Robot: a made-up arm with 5 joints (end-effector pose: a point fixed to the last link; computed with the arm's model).
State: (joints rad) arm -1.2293 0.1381 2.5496 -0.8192 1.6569
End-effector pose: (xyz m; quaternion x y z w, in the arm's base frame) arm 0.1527 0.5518 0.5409 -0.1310 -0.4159 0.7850 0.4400
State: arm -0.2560 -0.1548 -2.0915 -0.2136 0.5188
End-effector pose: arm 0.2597 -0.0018 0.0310 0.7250 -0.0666 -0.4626 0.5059
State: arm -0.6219 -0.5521 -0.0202 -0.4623 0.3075
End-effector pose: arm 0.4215 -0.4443 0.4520 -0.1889 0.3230 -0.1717 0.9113
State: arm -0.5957 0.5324 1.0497 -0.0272 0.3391
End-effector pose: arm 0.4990 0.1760 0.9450 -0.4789 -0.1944 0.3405 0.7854
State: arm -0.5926 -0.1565 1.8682 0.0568 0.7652
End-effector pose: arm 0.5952 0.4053 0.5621 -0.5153 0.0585 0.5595 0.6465
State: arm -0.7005 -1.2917 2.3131 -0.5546 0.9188
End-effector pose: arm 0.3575 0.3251 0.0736 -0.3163 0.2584 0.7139 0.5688
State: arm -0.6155 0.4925 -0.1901 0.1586 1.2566
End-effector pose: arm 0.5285 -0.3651 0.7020 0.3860 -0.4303 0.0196 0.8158
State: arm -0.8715 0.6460 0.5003 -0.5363 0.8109
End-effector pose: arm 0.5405 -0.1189 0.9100 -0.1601 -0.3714 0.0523 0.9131
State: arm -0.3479 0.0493 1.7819 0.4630 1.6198
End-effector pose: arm 0.5223 0.4200 0.8821 -0.1859 -0.2019 0.5210 0.8082
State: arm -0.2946 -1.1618 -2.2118 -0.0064 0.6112
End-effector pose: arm -0.1765 0.0849 0.1364 0.4157 -0.1435 -0.8372 0.3249
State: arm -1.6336 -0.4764 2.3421 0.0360 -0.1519
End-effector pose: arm 0.0333 0.2841 0.0786 0.3717 -0.3549 -0.8550 0.0702
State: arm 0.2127 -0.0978 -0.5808 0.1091 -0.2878
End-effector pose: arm 0.5015 -0.2792 0.6166 0.0520 -0.1600 0.2113 0.9628
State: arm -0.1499 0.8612 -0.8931 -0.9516 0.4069
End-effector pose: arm 0.5714 -0.2882 0.6297 0.3353 -0.2779 -0.1455 0.8884
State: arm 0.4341 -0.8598 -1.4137 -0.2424 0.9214
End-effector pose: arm 0.1460 -0.2765 0.1404 0.5291 -0.2635 -0.6097 0.5281
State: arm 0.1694 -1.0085 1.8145 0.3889 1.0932
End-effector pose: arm 0.7397 0.1811 0.6257 -0.2792 0.1568 0.4160 0.8511
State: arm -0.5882 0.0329 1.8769 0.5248 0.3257
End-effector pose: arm 0.5260 0.3685 0.5342 -0.5760 0.2687 0.6019 0.4835
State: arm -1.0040 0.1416 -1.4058 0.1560 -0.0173
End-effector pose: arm 0.1960 -0.1686 0.1061 0.5176 0.1372 -0.1092 0.8375
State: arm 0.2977 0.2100 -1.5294 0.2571 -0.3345
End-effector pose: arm 0.5787 -0.0698 0.5583 0.3998 -0.4028 0.3652 0.7379
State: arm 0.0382 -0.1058 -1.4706 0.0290 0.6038
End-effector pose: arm 0.4314 -0.2702 0.2362 0.6378 -0.3088 -0.2204 0.6703
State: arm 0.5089 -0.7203 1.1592 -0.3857 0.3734
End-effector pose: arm 0.5177 -0.0586 1.0351 -0.5660 -0.1274 -0.0331 0.8138
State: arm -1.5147 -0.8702 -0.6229 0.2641 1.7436
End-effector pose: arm -0.0587 -0.5191 0.6205 -0.1278 0.0711 -0.6486 0.7470
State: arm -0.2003 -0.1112 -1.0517 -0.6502 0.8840
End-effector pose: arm 0.2522 -0.4248 0.3007 0.3049 -0.1560 -0.5385 0.7698
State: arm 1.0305 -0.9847 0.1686 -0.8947 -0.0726
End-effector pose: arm 0.2381 -0.4938 0.7777 -0.1005 -0.0227 -0.4428 0.8907
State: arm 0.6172 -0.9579 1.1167 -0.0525 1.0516
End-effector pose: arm 0.5079 -0.1158 1.0569 -0.2936 -0.3098 0.0605 0.9023
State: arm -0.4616 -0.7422 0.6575 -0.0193 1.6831
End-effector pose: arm 0.6207 -0.3192 0.6807 -0.0100 -0.2021 -0.0847 0.9756
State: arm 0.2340 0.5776 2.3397 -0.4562 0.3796
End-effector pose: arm 0.1661 0.5728 0.7785 -0.8991 -0.4092 -0.1063 0.1136
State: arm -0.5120 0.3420 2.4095 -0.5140 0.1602
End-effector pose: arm 0.3957 0.5437 0.6105 -0.9224 -0.2246 0.2232 0.2212
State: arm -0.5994 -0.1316 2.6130 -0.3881 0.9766
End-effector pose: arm 0.3312 0.5593 0.3802 -0.6189 -0.1601 0.6835 0.3523
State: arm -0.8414 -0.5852 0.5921 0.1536 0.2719
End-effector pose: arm 0.5671 -0.2066 0.3189 -0.1454 0.4746 0.2731 0.8241
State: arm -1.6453 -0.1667 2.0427 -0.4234 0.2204
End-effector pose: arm 0.2958 0.4015 0.1261 -0.4800 0.2372 0.7606 0.3671
